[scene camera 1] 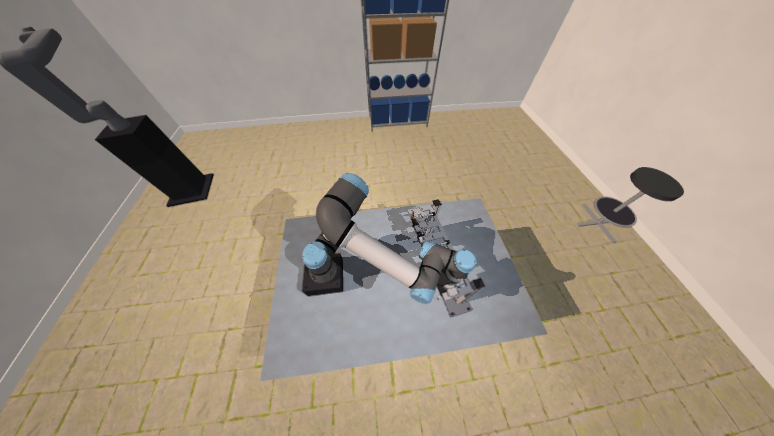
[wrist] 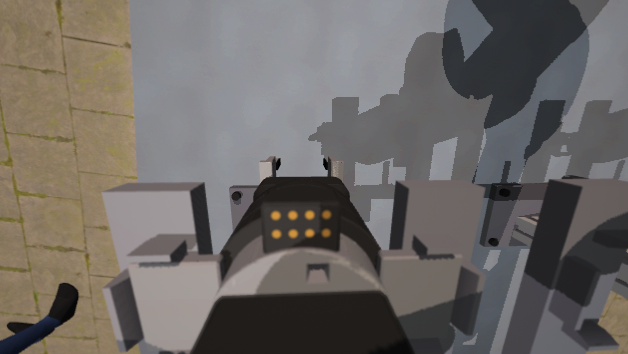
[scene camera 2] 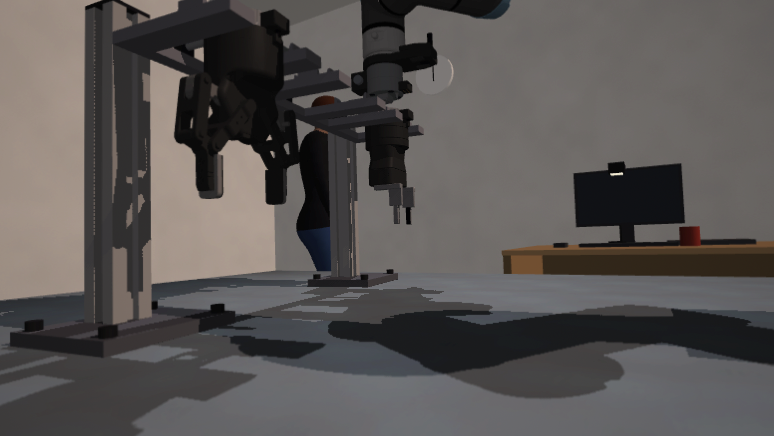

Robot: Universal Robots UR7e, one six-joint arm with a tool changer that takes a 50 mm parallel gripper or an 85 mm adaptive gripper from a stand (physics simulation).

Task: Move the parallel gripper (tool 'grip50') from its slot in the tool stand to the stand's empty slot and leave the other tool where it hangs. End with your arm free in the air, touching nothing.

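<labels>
Tool stand: (scene camera 2: 119, 315) and (wrist: 536, 217), same spot.
</labels>
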